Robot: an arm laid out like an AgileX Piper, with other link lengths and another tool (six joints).
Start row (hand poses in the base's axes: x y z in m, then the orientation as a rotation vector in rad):
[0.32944 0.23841 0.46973 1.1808 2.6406 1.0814]
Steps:
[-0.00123 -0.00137 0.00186 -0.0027 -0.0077 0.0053]
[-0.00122 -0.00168 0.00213 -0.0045 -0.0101 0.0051]
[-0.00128 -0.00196 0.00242 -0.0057 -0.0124 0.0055]
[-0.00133 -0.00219 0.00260 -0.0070 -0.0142 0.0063]
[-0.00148 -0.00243 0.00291 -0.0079 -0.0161 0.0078]
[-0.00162 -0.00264 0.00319 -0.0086 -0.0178 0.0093]
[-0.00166 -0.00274 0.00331 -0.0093 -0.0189 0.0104]
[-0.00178 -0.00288 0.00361 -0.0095 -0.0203 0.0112]
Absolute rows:
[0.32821 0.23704 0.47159 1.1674 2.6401 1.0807]
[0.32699 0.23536 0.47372 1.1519 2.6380 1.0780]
[0.32571 0.23340 0.47614 1.1338 2.6347 1.0743]
[0.32438 0.23121 0.47874 1.1131 2.6309 1.0693]
[0.32290 0.22878 0.48165 1.0890 2.6270 1.0638]
[0.32128 0.22614 0.48484 1.0617 2.6230 1.0580]
[0.31962 0.22340 0.48815 1.0322 2.6189 1.0516]
[0.31784 0.22052 0.49176 1.0007 2.6141 1.0454]

